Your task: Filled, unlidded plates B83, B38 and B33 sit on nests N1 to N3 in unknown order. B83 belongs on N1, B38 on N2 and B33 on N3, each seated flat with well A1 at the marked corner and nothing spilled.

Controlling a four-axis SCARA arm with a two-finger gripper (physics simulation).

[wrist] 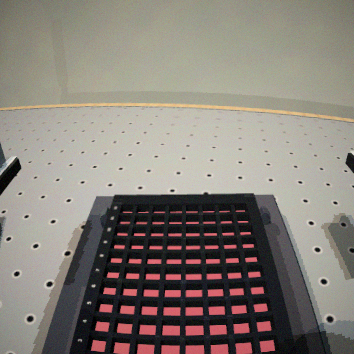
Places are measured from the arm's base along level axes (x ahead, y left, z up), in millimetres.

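Pixels of known places: gripper, fingertip midpoint: [181, 138].
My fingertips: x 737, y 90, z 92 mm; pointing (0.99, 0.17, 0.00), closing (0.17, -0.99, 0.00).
Behind a point stands the place of what it marks.
A black, unlidded well plate [185, 269] {x 721, y 87, z 37 mm} with pink-red filling in its wells shows at the bottom centre of the wrist view. It lies in a dark grey nest [76, 295] {x 703, y 137, z 25 mm} whose sides show left and right of it. Small numbers run along the plate's left edge; the near end is cut off, so well A1 and the nest's marked corner do not show. No plate or nest label can be read. The far edge looks level. My gripper [181, 138] {x 737, y 90, z 92 mm} is open and empty, its fingertips at the far left and right edges of the view, wide apart and clear of the plate.
A light grey table top [165, 142] {x 891, y 135, z 13 mm} with a grid of small holes spreads around the nest. A thin orange strip [175, 105] {x 997, y 145, z 14 mm} marks its far edge, with a plain grey-green wall [190, 50] behind. Shadows fall on the table on both sides of the nest.
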